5 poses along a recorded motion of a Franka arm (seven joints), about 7.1 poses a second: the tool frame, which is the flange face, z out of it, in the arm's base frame.
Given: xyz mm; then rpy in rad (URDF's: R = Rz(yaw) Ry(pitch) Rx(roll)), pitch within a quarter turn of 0, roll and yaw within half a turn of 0.
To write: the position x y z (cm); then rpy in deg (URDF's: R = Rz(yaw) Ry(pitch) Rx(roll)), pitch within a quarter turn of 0, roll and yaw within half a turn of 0. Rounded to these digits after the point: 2 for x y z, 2 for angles.
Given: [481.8 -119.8 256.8 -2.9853 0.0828 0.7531]
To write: [48.18 -11.98 25.68 -171.05 4.74 43.15]
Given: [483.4 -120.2 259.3 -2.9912 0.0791 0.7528]
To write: [48.34 -12.02 25.93 -171.38 4.53 43.13]
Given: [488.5 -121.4 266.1 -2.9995 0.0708 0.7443]
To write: [48.85 -12.14 26.61 -171.86 4.06 42.65]
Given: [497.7 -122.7 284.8 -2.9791 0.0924 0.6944]
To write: [49.77 -12.27 28.48 -170.69 5.29 39.79]
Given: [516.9 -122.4 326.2 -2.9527 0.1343 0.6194]
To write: [51.69 -12.24 32.62 -169.18 7.69 35.49]
